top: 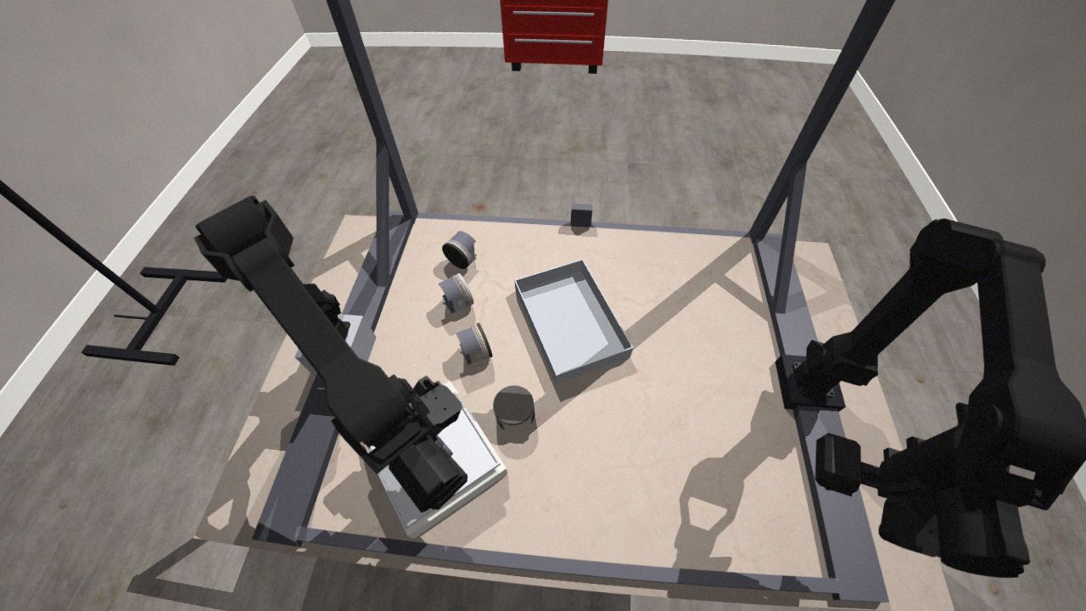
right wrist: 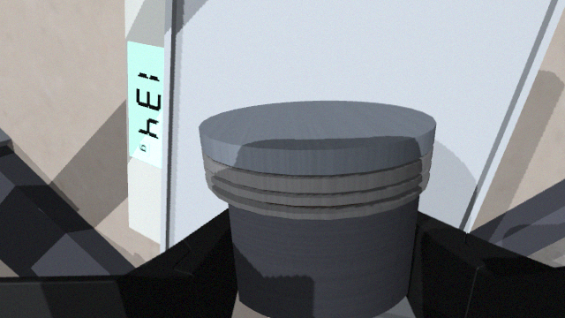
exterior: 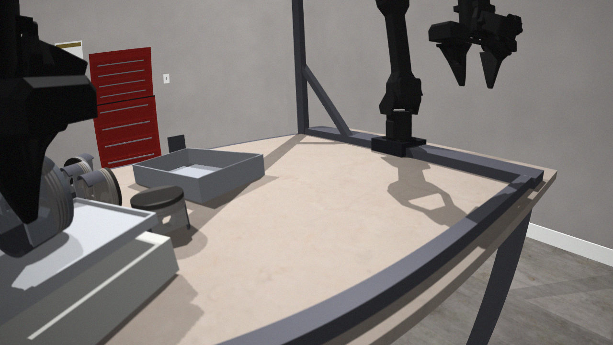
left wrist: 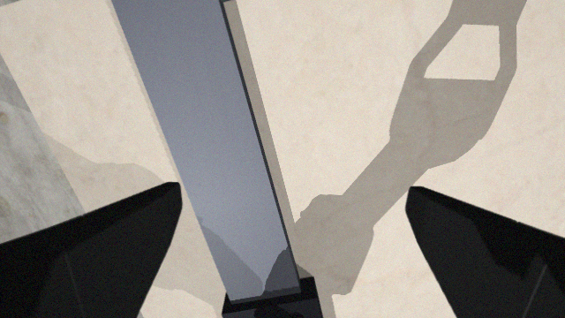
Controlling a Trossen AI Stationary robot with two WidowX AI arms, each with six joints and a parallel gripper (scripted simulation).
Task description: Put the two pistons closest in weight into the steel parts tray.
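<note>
My right gripper is now 10 mm past the scale pan, 10 mm to the right of it and 70 mm above it. Round my right hand: scale (20 mm behind, 90 mm below); then steel parts tray (320 mm behind, 220 mm to the left, 120 mm below).
</note>
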